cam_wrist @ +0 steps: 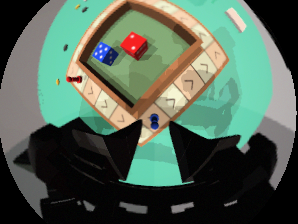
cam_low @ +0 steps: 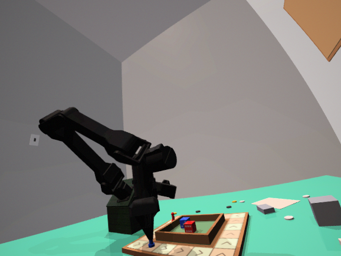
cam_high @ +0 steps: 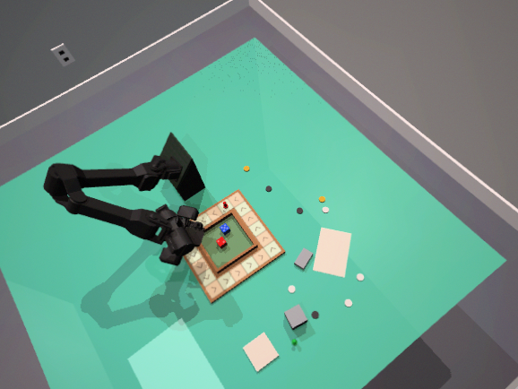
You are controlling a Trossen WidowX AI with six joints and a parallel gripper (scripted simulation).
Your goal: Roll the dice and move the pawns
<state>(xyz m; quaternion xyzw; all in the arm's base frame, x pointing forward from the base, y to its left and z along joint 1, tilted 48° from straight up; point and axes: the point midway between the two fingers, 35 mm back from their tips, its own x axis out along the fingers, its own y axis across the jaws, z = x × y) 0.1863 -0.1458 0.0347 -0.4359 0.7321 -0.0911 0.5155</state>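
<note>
The blue pawn is 10 mm below my gripper tip. The rest, counted from my gripper tip: green piece (450 mm ahead, 60 mm to the left, 20 mm below); then green tray floor (80 mm ahead, 100 mm to the left, 30 mm below); then red pawn (30 mm behind, 180 mm to the left, 10 mm below).
</note>
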